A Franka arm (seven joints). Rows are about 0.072 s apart.
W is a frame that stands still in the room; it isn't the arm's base.
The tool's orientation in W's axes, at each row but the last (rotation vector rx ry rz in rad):
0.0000, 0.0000, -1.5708
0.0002, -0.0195, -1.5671
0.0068, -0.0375, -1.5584
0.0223, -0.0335, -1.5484
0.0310, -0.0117, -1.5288
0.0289, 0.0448, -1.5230
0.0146, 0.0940, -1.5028
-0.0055, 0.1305, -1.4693
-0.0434, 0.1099, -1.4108
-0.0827, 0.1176, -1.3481
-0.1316, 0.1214, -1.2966
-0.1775, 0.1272, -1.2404
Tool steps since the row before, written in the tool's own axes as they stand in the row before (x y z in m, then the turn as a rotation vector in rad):
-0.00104, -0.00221, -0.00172, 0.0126, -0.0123, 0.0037
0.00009, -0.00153, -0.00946, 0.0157, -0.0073, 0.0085
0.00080, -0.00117, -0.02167, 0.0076, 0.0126, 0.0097
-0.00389, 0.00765, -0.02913, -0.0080, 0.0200, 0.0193
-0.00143, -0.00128, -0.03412, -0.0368, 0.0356, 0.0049
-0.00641, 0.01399, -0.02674, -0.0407, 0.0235, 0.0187
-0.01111, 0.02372, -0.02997, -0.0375, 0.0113, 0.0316
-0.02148, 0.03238, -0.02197, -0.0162, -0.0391, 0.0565
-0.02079, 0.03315, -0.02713, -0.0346, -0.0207, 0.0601
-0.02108, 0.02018, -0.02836, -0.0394, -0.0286, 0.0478
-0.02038, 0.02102, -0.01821, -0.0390, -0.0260, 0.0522
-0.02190, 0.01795, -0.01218, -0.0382, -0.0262, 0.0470
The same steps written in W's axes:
-0.00221, 0.00104, -0.00172, -0.0123, -0.0126, 0.0037
-0.00141, -0.00021, -0.00948, -0.0074, -0.0156, 0.0086
-0.00055, -0.00123, -0.02167, 0.0124, -0.0073, 0.0102
0.00860, 0.00386, -0.02887, 0.0191, 0.0086, 0.0199
-0.00041, 0.00182, -0.03412, 0.0339, 0.0382, 0.0063
0.01337, 0.00832, -0.02653, 0.0218, 0.0409, 0.0204
0.02132, 0.01472, -0.03022, 0.0105, 0.0360, 0.0336
0.02803, 0.02630, -0.02270, -0.0351, 0.0078, 0.0607
0.02656, 0.02675, -0.02909, -0.0195, 0.0287, 0.0635
0.01120, 0.02523, -0.02990, -0.0299, 0.0318, 0.0525
0.01156, 0.02469, -0.02111, -0.0266, 0.0322, 0.0564
0.00730, 0.02558, -0.01558, -0.0275, 0.0310, 0.0513

